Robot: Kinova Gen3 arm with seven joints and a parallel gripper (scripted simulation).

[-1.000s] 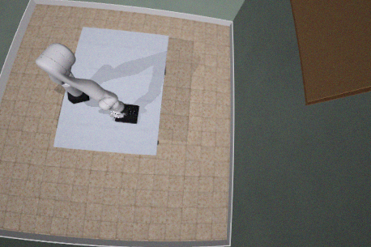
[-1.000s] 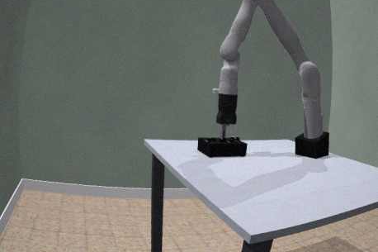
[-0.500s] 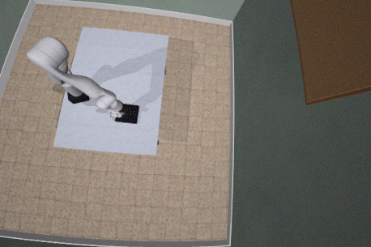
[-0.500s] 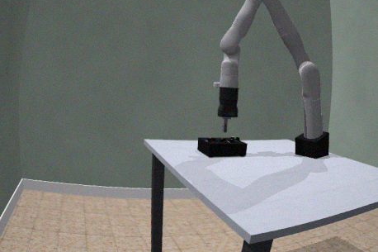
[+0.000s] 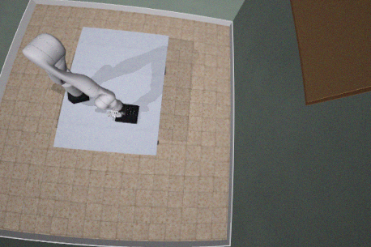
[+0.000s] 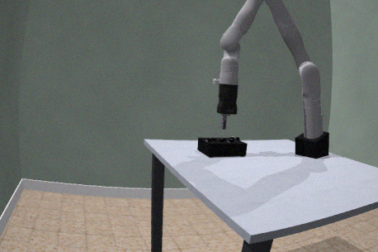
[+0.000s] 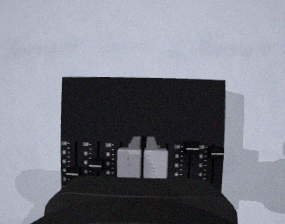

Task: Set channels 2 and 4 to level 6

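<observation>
My gripper is now 20 mm to the right of the channel 4 cap and 50 mm above it. Also, from my hand: channel 2 cap 40 mm ahead, 20 mm to the left, 50 mm below; channel 3 cap 20 mm ahead, 50 mm to the left, 50 mm below; channel 5 cap 20 mm behind, 50 mm to the left, 50 mm below.
</observation>
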